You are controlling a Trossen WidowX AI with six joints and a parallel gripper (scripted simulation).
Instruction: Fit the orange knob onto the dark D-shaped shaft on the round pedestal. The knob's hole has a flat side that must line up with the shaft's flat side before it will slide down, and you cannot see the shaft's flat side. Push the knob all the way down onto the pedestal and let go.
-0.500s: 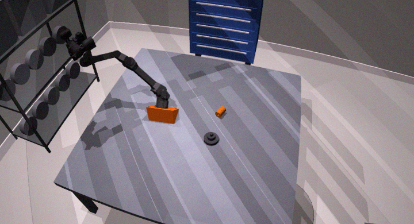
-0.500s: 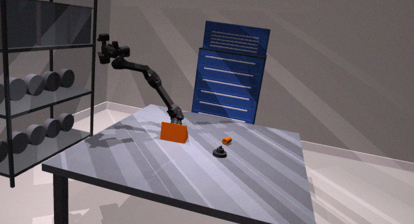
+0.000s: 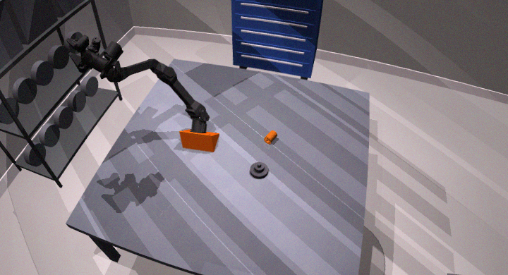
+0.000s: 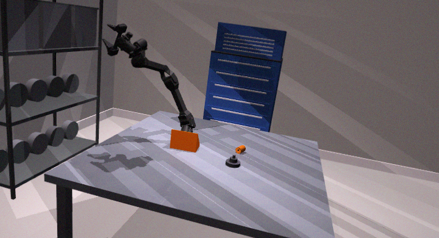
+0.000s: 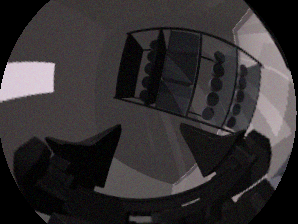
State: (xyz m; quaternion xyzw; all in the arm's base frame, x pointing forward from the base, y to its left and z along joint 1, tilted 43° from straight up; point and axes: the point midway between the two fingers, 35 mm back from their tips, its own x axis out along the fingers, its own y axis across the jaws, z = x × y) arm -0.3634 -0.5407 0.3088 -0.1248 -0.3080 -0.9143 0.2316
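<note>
My gripper tip is 790 mm short of the orange knob, 620 mm above it and 300 mm to the right of it. From my gripper tip the other things lie so: dark round pedestal (790 mm ahead, 610 mm below, 100 mm to the left).
</note>
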